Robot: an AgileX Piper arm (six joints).
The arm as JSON. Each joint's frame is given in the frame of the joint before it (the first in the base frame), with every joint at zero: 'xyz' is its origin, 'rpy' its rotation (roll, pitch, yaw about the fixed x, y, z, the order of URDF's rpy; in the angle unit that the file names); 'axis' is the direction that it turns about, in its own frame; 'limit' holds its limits. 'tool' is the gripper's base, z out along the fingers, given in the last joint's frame.
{
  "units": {
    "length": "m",
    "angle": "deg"
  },
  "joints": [
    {
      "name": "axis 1",
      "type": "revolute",
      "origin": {
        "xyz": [
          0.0,
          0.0,
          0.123
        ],
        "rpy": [
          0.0,
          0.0,
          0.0
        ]
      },
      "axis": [
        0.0,
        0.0,
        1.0
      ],
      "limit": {
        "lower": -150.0,
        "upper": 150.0
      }
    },
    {
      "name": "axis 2",
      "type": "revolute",
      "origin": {
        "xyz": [
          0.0,
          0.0,
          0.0
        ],
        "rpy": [
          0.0,
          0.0,
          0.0
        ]
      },
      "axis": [
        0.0,
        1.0,
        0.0
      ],
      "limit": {
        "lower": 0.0,
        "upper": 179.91
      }
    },
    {
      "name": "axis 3",
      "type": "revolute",
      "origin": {
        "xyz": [
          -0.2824,
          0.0,
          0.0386
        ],
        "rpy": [
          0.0,
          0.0,
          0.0
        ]
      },
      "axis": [
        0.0,
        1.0,
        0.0
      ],
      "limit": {
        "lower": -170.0,
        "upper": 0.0
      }
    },
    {
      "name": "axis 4",
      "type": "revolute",
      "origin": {
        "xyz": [
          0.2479,
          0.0,
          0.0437
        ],
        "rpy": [
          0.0,
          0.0,
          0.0
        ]
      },
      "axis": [
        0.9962,
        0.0,
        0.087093
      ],
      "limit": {
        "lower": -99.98,
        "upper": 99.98
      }
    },
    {
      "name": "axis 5",
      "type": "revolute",
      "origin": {
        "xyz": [
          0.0,
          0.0,
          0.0
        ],
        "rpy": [
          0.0,
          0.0,
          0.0
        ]
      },
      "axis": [
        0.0,
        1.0,
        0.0
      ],
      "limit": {
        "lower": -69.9,
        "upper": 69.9
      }
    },
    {
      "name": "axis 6",
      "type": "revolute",
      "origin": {
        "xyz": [
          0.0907,
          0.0,
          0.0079
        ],
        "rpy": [
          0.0,
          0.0,
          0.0
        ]
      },
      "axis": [
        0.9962,
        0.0,
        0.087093
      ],
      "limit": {
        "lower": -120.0,
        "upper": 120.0
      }
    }
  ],
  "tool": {
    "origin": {
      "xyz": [
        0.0,
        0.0,
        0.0
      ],
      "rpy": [
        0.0,
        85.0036,
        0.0
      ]
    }
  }
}
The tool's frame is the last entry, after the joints.
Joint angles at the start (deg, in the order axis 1, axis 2, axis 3, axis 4, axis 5, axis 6):
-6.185 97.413 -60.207 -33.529 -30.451 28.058
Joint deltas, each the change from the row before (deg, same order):
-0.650 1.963 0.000 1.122 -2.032 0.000
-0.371 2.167 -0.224 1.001 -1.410 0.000
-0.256 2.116 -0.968 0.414 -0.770 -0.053
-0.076 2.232 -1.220 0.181 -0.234 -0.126
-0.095 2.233 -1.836 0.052 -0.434 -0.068
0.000 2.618 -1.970 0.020 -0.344 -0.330
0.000 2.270 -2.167 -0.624 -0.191 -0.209
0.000 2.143 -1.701 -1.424 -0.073 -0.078
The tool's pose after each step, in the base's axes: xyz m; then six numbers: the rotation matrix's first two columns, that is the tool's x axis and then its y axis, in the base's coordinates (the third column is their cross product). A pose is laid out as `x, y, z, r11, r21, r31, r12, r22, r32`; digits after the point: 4 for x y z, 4 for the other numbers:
0.3910, -0.0205, 0.2636, -0.1020, 0.0104, -0.9947, -0.1705, 0.9850, 0.0277
0.3966, -0.0235, 0.2523, -0.1121, 0.0341, -0.9931, -0.1643, 0.9850, 0.0523
0.4036, -0.0260, 0.2439, -0.1189, 0.0444, -0.9919, -0.1608, 0.9850, 0.0634
0.4112, -0.0275, 0.2348, -0.1319, 0.0480, -0.9901, -0.1586, 0.9849, 0.0689
0.4201, -0.0291, 0.2287, -0.1318, 0.0498, -0.9900, -0.1596, 0.9846, 0.0708
0.4299, -0.0302, 0.2199, -0.1367, 0.0468, -0.9895, -0.1621, 0.9844, 0.0690
0.4393, -0.0309, 0.2138, -0.1364, 0.0348, -0.9900, -0.1707, 0.9836, 0.0581
0.4468, -0.0307, 0.2055, -0.1455, 0.0137, -0.9893, -0.1865, 0.9816, 0.0410

